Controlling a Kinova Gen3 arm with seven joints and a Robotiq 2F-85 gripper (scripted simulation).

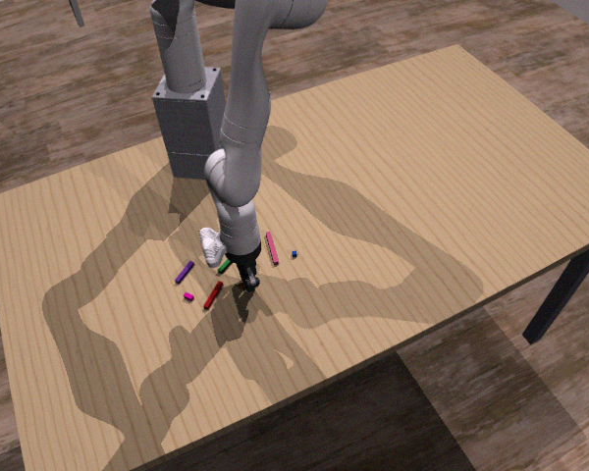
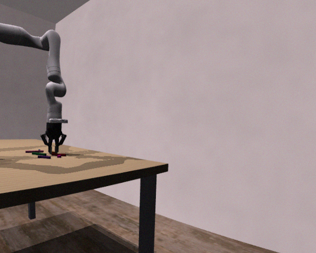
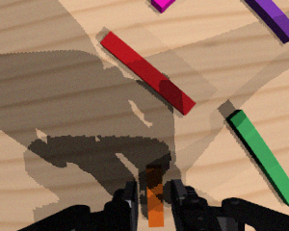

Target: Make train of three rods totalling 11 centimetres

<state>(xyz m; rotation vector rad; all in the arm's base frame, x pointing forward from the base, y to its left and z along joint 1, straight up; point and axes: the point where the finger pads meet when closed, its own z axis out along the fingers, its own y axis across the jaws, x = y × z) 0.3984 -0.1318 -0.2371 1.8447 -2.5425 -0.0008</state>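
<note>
Now: the orange rod 10 mm below my hand. Round my hand: red rod 20 mm behind, 80 mm to the right, 10 mm below; pink rod 50 mm behind, 100 mm to the left, 10 mm below; green rod 80 mm behind, 10 mm to the left, 10 mm below.
</note>
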